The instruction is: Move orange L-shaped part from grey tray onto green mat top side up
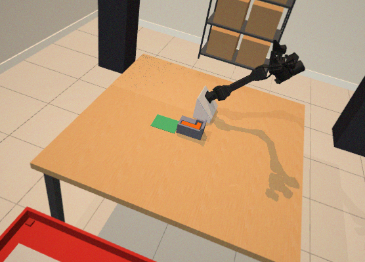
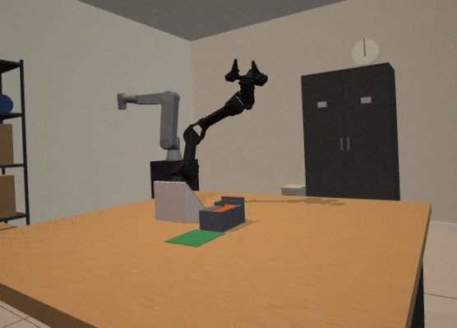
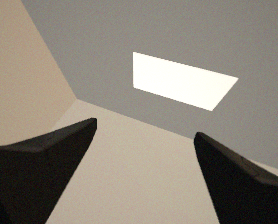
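Now: gripper tip 40 mm short of the orange L-shaped part, 270 mm to the left of it and 580 mm above it. From my gripper tip the other things lie so: green mat 50 mm ahead, 430 mm to the right, 650 mm below.
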